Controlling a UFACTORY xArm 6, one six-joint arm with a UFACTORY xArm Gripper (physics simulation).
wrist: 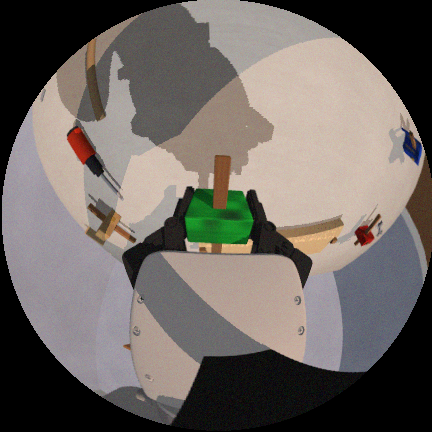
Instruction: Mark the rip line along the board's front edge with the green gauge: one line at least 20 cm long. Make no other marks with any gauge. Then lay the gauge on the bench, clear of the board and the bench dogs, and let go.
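Places are measured from the arm's base along level axes (x down, y ahead, z right), in metres.
Pixels of known places: gripper, fingertip midpoint: (219,197).
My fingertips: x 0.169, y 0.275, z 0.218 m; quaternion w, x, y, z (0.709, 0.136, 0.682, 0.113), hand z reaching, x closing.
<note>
Behind a point stands the place of what it marks.
My gripper (219,197) @(x 0.169, y 0.275, z 0.218 m) is shut on the green gauge (219,227) @(x 0.120, y 0.264, z 0.212 m), with one black finger on each side of its green block. The gauge's brown beam points up the view, away from the palm, and its other end shows below the block. The pale wooden board (312,236) @(x 0.188, y 0.429, z 0.065 m) lies to the right of the gripper and runs partly behind the gauge and the right finger. Much of the board is hidden by the gripper, and I cannot tell whether a line is on it. A small brown peg (333,240) @(x 0.184, y 0.467, z -0.007 m), perhaps a bench dog, is at the board's right end.
On the bench (310,115) @(x 0.209, y 0.213, z 0.098 m), a red-handled screwdriver (81,145) @(x 0.189, y 0.137, z 0.380 m) and a wooden gauge (108,224) @(x 0.174, y 0.279, z 0.457 m) lie at left. A curved wooden strip (92,75) is at upper left. A red gauge (364,235) @(x 0.176, y 0.481, z -0.134 m) lies right of the board, and a blue gauge (412,147) is at far right.
</note>
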